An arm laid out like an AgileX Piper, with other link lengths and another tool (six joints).
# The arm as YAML. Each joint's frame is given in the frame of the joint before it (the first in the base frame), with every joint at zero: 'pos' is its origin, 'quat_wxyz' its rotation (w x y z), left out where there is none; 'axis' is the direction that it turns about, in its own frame. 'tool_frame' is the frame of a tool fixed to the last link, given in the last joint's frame.
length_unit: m
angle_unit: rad
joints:
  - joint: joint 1
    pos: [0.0, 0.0, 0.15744]
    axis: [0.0, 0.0, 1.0]
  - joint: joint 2
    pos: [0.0, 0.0, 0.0]
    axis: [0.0, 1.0, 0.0]
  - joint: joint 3
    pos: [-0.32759, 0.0, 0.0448]
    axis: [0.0, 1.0, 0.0]
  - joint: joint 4
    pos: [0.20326, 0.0, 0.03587]
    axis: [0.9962, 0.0, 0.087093]
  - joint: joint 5
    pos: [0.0, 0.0, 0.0]
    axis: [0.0, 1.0, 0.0]
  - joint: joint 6
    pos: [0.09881, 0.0, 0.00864]
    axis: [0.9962, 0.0, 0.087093]
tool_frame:
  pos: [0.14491, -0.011, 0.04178]
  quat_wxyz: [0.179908, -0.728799, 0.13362, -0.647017]
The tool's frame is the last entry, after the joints.
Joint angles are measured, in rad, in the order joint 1, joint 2, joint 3, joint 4, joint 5, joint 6. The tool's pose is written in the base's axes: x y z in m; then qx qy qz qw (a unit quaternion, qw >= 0). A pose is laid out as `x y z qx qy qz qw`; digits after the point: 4 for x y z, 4 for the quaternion.
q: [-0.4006 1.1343 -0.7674 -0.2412 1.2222 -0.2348]
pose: 0.1201 -0.1126 0.1964 0.9538 -0.2769 -0.0749 0.0891
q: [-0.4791 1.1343 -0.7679 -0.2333 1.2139 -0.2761]
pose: 0.1142 -0.1198 0.1962 0.9486 -0.2951 -0.0765 0.0852
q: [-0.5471 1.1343 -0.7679 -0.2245 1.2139 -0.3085]
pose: 0.1072 -0.1247 0.1956 0.9429 -0.3131 -0.0809 0.0802
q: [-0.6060 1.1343 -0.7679 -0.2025 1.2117 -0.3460]
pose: 0.1032 -0.1261 0.1944 0.9393 -0.3257 -0.0822 0.0697
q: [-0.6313 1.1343 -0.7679 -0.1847 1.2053 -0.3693]
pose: 0.1038 -0.1256 0.1939 0.9391 -0.3285 -0.0793 0.0624
